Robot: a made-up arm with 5 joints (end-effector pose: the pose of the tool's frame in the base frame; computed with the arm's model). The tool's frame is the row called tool. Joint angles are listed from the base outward.
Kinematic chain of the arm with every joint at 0, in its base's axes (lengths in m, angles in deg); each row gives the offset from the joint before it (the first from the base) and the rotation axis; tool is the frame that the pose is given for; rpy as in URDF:
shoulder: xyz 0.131 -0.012 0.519 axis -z
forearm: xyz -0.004 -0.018 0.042 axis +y
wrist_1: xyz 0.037 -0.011 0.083 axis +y
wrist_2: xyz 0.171 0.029 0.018 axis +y
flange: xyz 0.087 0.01 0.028 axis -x
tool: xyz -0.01 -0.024 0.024 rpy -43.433 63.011 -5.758
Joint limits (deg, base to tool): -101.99..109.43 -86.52..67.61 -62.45..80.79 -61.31..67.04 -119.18..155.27
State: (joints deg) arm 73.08 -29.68 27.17 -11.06 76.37
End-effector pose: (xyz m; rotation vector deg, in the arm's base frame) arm 0.2211 -0.2131 0.7504 -47.33 119.24 -81.39
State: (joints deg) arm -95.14 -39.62 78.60 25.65 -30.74
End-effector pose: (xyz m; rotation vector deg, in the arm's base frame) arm 0.1375 0.1710 0.5010 -91.68 104.75 90.22
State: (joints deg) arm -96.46 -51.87 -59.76 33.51 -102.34
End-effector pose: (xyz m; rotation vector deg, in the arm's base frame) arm 0.1516 -0.1202 0.8689 -44.86 31.43 -167.78
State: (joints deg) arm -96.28 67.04 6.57 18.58 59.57
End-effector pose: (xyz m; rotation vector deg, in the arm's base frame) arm 0.0896 0.1950 0.3211 140.68 -15.87 -41.38
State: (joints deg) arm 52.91 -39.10 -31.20 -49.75 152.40
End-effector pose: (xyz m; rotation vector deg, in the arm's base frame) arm 0.1401 0.0462 0.8735 -10.06 -31.95 146.11
